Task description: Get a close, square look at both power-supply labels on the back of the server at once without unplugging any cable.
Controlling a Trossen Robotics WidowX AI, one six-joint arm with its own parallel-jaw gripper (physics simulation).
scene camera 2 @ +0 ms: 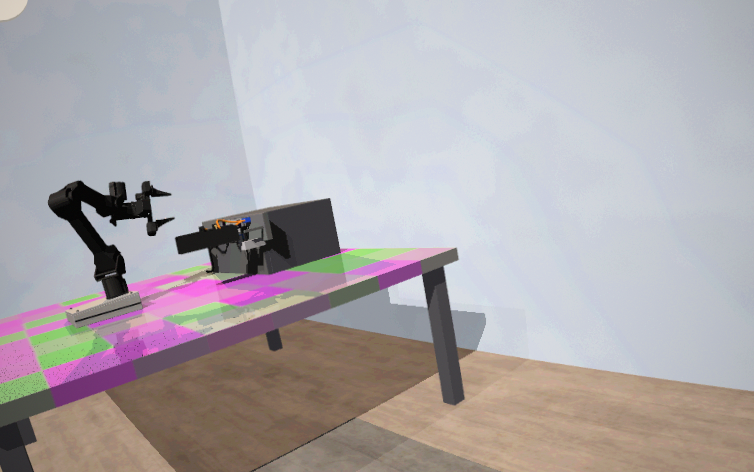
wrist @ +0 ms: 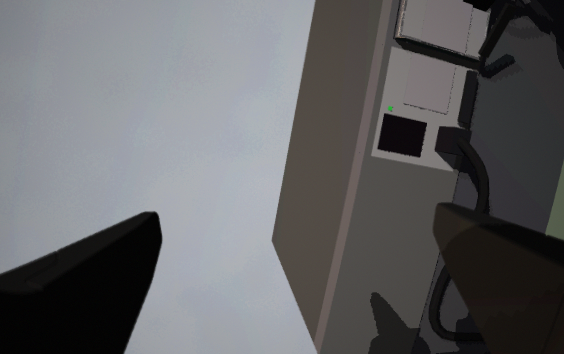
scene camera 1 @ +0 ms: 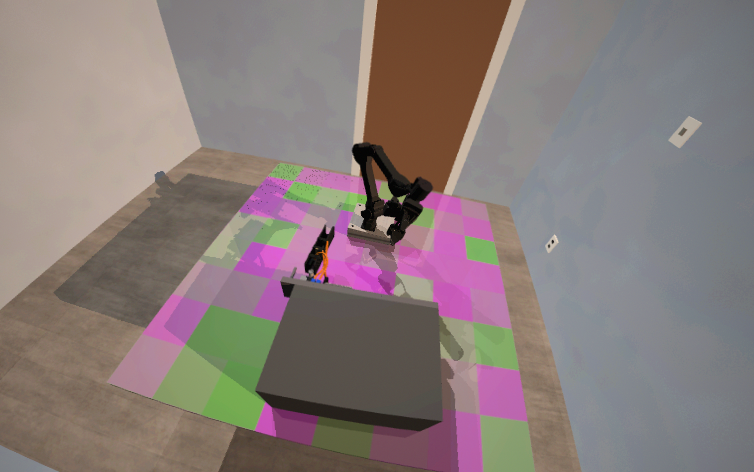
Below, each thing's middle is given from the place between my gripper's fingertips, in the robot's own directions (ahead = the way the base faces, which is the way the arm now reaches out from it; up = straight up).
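Black cable bracket (scene camera 2: 203, 239): 25 cm to the right of my hand, 12 cm below it, 2 cm ahead of it.
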